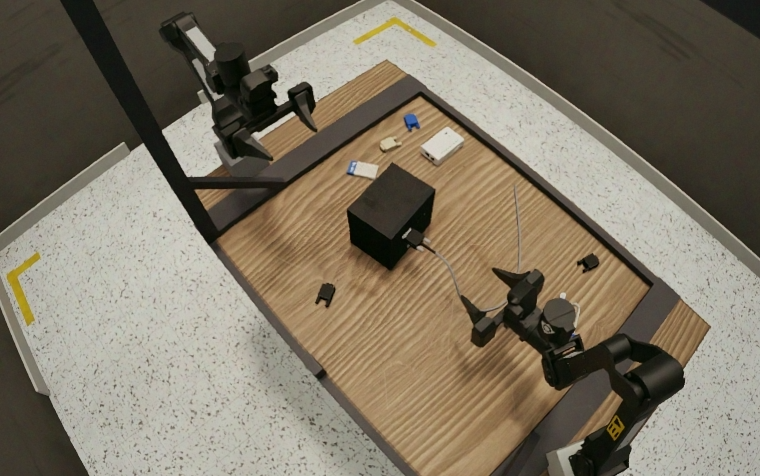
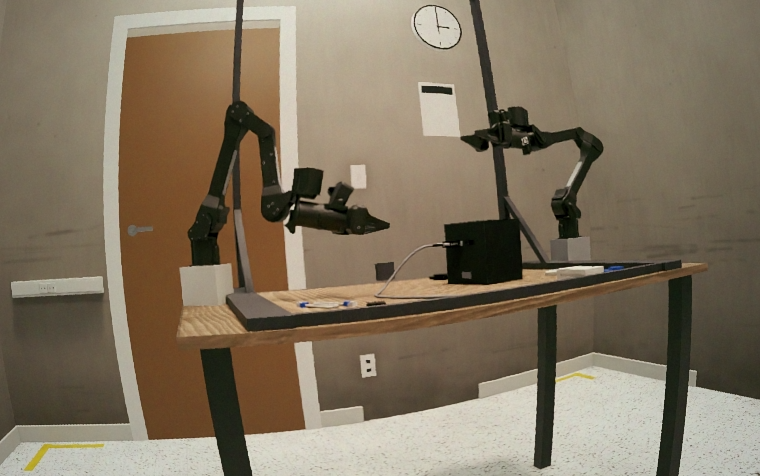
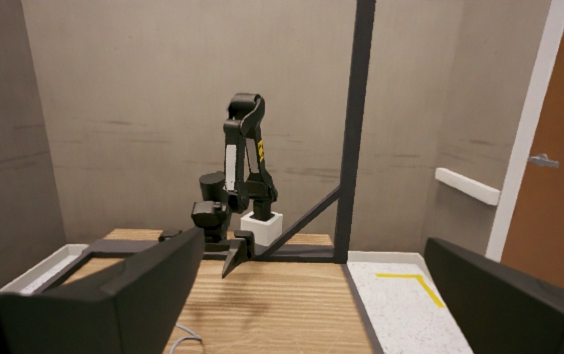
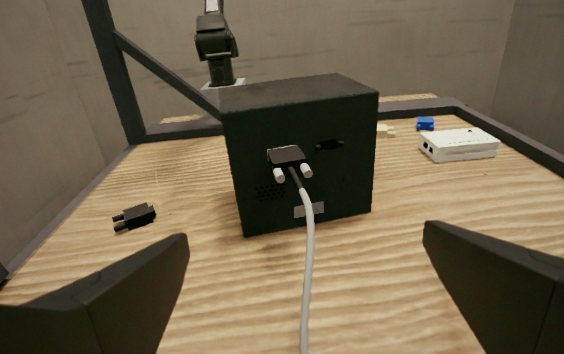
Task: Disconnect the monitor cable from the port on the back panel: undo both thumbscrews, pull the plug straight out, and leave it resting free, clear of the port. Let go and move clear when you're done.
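Places are measured from the left arm's base along level axes (x ahead, y left, z up), in centimetres.
Pixels of known places: left gripper, between the fingertips: (image 1: 294,144) (image 2: 467,135) (image 3: 314,243); right gripper, between the fingertips: (image 1: 477,282) (image 2: 382,226) (image 4: 305,238); left arm's base, origin of its link: (image 4: 223,83); right arm's base, origin of its link: (image 1: 587,466) (image 2: 205,265) (image 3: 262,216).
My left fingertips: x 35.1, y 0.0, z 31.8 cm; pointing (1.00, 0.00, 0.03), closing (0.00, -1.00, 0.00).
Note:
For each thing: its top centre in the pictures, then the offset to it from my left fingertips. "pt": a spot on its surface instead.
- black box, centre of its top: (image 4: 301,100) (image 1: 412,212) (image 2: 464,222) dz -25.3, dx +12.3, dy +17.2 cm
- cable's black plug, a spot on its surface: (image 4: 287,155) (image 1: 416,237) pt dz -29.5, dx +15.7, dy +15.4 cm
- grey cable, a spot on its surface: (image 4: 308,250) (image 1: 452,272) pt dz -31.6, dx +26.3, dy +16.4 cm
- white box, centre of its top: (image 4: 459,135) (image 2: 579,266) (image 1: 443,142) dz -37.3, dx -3.8, dy +43.6 cm
- blue connector, centre of its top: (image 4: 425,120) (image 1: 411,120) dz -38.7, dx -15.8, dy +43.4 cm
- beige connector, centre of its top: (image 4: 380,127) (image 1: 390,142) dz -38.7, dx -13.7, dy +33.5 cm
- blue-white piece, centre of its top: (image 1: 362,168) dz -39.3, dx -11.9, dy +22.5 cm
A black box (image 1: 390,204) (image 2: 483,252) (image 4: 300,110) stands on the table, its back panel facing my right gripper. The cable's black plug (image 1: 415,238) (image 4: 287,155) sits at a port on that panel, with two pale thumbscrews (image 4: 279,175) (image 4: 306,170) sticking out. The grey cable (image 1: 448,269) (image 2: 395,270) (image 4: 308,250) runs from the plug and droops to the table. My right gripper (image 1: 478,288) (image 2: 387,225) (image 4: 305,238) is open and empty, above the table and back from the plug. My left gripper (image 1: 294,144) (image 2: 468,141) (image 3: 314,243) is open and empty, high at the table's far-left end.
Loose black connectors (image 1: 325,294) (image 1: 588,261) (image 4: 136,216) lie on the table. A white box (image 1: 441,145) (image 2: 580,271) (image 4: 459,144), a blue connector (image 1: 411,121) (image 4: 425,123), a beige connector (image 1: 389,144) (image 4: 385,131) and a blue-white piece (image 1: 362,169) lie beyond the black box. A frame post (image 1: 140,123) rises at the left.

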